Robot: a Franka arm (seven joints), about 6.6 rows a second.
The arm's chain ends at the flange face. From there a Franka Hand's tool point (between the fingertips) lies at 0.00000 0.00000 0.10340 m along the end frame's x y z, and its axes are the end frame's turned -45 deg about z.
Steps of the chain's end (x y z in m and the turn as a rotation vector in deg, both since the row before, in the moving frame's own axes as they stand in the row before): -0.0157, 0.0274, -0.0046, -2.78, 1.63, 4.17; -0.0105, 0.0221, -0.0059, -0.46, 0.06, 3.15; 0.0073, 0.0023, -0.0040, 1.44, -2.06, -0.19; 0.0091, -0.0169, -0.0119, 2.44, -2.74, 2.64
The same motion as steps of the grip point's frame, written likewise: -0.0321, 0.0138, -0.0048, -3.12, -0.81, 4.17; -0.0236, 0.0089, -0.0059, -0.37, -0.28, 3.15; 0.0027, 0.0023, -0.0041, 2.47, -0.44, -0.19; 0.0182, -0.0121, -0.0121, 3.66, -0.21, 2.64
